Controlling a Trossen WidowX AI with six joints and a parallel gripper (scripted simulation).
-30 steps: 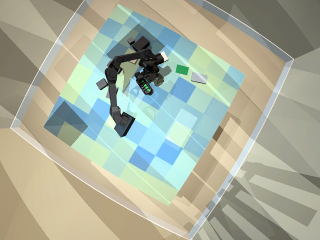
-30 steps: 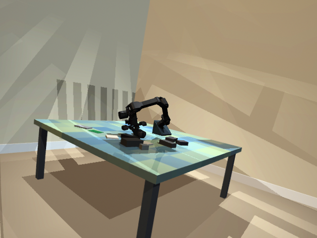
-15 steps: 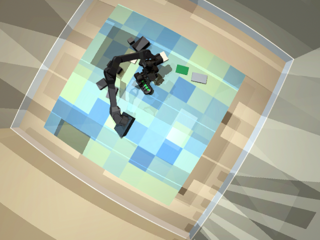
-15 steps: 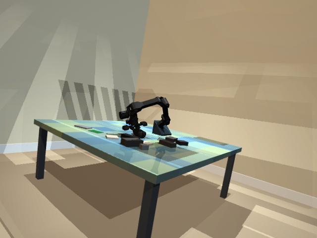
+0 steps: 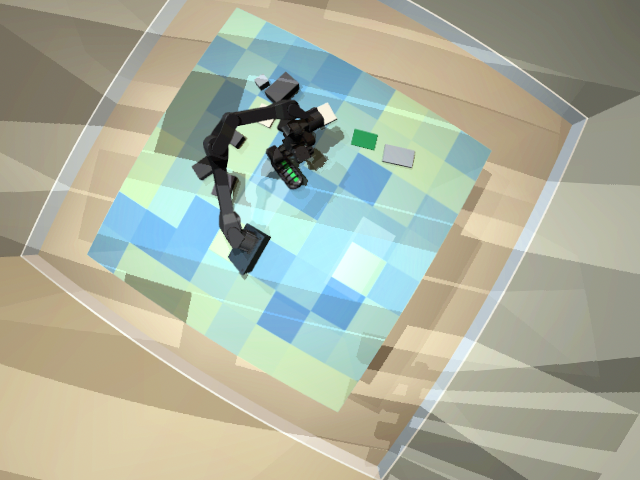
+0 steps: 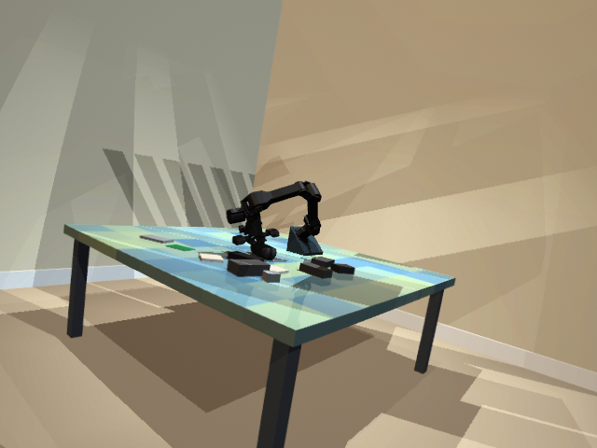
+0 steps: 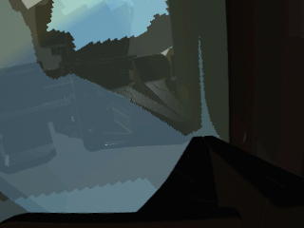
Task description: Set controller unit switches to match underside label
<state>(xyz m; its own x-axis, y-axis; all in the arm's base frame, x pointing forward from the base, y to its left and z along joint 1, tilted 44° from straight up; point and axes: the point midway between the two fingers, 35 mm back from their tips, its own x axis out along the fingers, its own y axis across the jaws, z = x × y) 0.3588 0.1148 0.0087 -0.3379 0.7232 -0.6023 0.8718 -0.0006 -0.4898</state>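
My gripper tip is now 110 mm short of the black block, 50 mm to the right of it and 10 mm below it. Also, from my gripper tip: green tile (240 mm ahead, 210 mm to the right, 10 mm below); dark grey block (220 mm ahead, 190 mm to the left, 10 mm above); small grey cube (200 mm ahead, 280 mm to the left, 10 mm above).
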